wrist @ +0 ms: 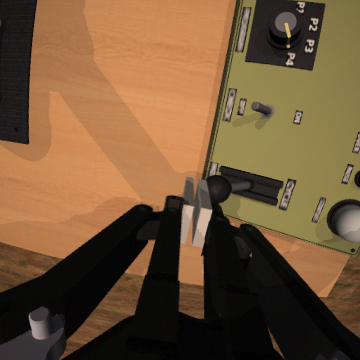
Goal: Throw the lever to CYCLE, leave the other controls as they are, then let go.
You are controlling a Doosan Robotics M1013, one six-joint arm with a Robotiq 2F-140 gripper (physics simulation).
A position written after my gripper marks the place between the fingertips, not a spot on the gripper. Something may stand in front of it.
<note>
I see my gripper (192, 191) and a lever (219, 188).
</note>
